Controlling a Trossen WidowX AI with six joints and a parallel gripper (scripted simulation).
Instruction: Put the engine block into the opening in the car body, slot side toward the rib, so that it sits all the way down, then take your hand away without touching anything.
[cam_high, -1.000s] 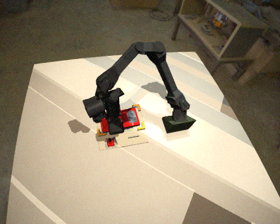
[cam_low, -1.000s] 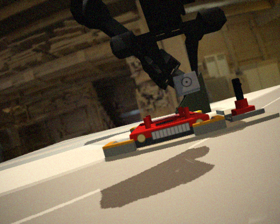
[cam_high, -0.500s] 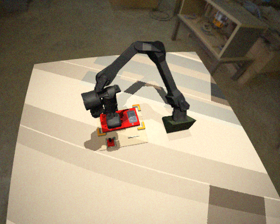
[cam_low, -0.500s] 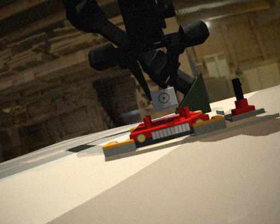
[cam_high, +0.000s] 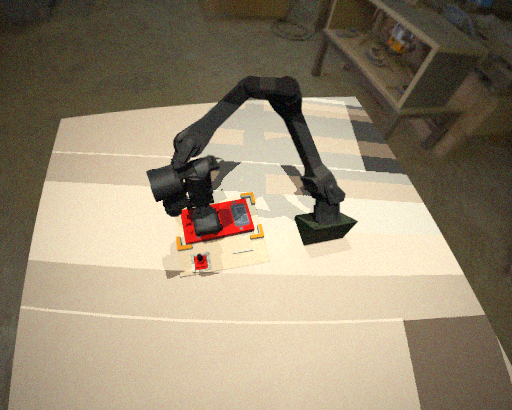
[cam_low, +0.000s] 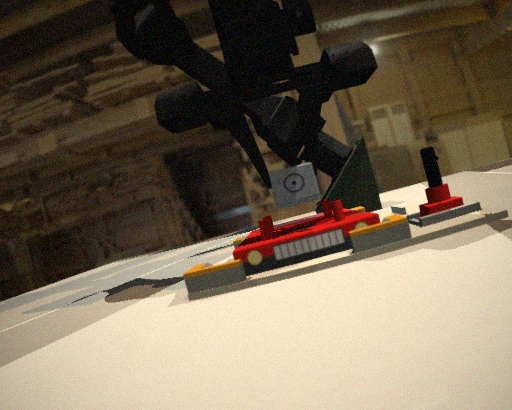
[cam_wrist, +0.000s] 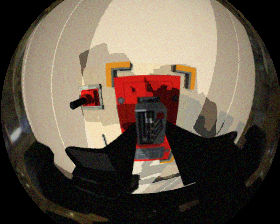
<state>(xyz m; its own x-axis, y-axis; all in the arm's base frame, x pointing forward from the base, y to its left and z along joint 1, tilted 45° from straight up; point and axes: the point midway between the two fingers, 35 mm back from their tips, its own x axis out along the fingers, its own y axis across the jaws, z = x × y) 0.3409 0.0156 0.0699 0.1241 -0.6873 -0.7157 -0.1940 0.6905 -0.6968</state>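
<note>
My gripper tip is now 1 cm above the grey engine block. Round my gripper tip: black peg (12 cm to the left, 3 cm below, 1 cm ahead).
</note>
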